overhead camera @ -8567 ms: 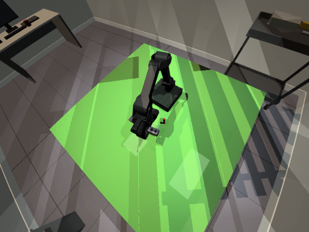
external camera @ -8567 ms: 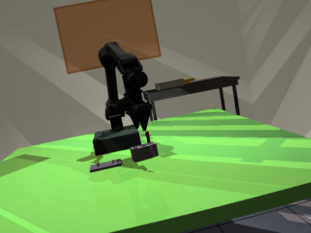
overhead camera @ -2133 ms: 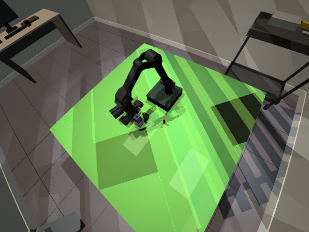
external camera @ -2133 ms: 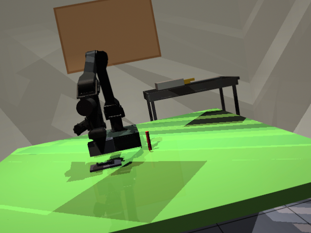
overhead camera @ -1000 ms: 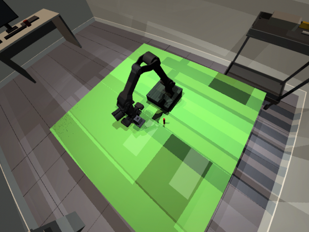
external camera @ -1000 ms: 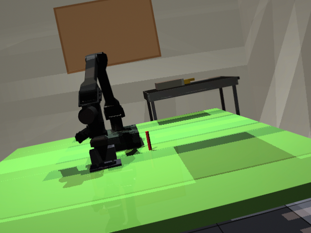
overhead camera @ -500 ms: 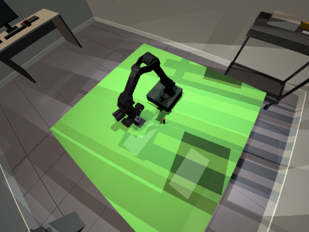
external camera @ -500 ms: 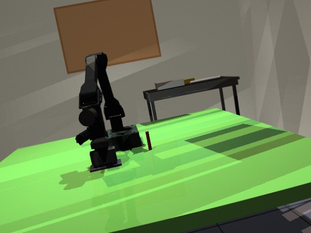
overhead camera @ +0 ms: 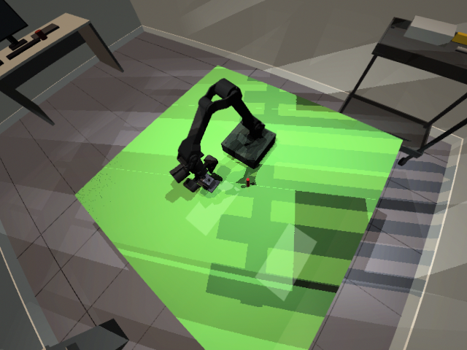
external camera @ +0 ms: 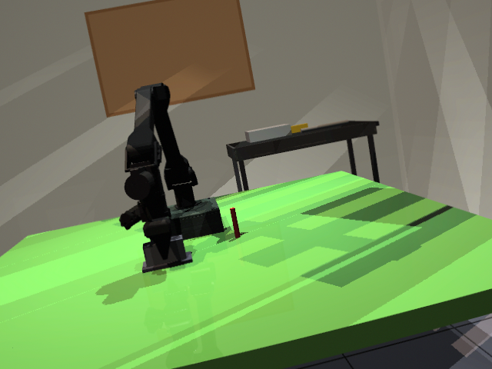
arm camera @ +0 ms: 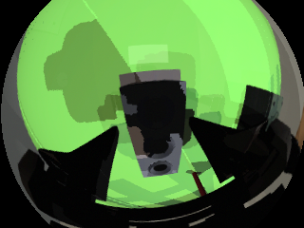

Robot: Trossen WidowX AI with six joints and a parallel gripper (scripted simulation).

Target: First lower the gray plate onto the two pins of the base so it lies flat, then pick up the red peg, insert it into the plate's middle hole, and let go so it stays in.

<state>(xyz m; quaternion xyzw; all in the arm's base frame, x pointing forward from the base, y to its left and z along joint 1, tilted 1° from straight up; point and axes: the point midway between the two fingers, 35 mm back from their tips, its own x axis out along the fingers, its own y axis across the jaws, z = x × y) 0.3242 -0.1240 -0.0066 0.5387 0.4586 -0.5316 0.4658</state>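
The gray plate lies 20 mm above my gripper tip. From my gripper tip the other things lie so: red peg (70 mm behind, 200 mm to the left, 20 mm above).
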